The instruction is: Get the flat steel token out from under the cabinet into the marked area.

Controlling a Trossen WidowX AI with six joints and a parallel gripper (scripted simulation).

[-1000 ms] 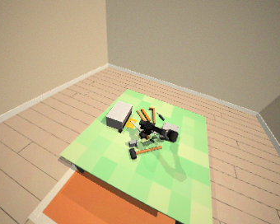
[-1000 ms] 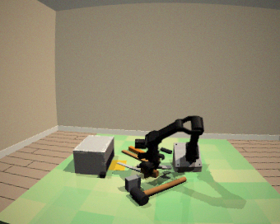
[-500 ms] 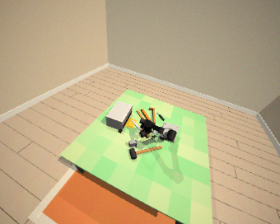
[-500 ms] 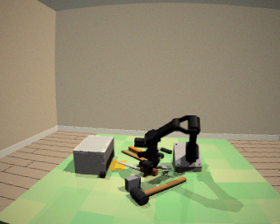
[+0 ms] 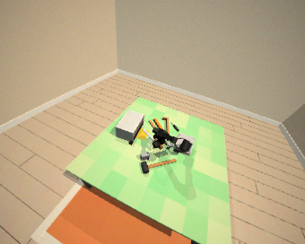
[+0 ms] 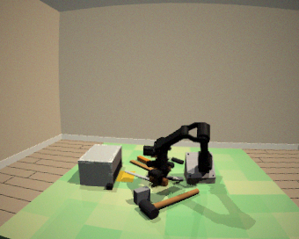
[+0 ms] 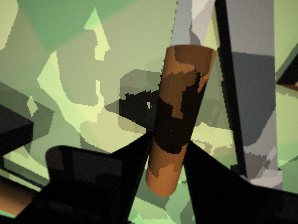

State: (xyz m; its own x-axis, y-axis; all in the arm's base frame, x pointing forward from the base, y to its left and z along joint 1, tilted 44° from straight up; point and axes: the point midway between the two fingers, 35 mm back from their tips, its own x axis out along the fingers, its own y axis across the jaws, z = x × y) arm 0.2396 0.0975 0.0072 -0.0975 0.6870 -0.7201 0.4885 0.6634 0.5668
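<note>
My gripper tip is now 4 cm past the flat grey tool and 7 cm to the left of it. Round my gripper tip: small grey block: 8 cm ahead, 19 cm to the left, 2 cm above; then steel token: 38 cm ahead, 9 cm to the right, 1 cm below.
</note>
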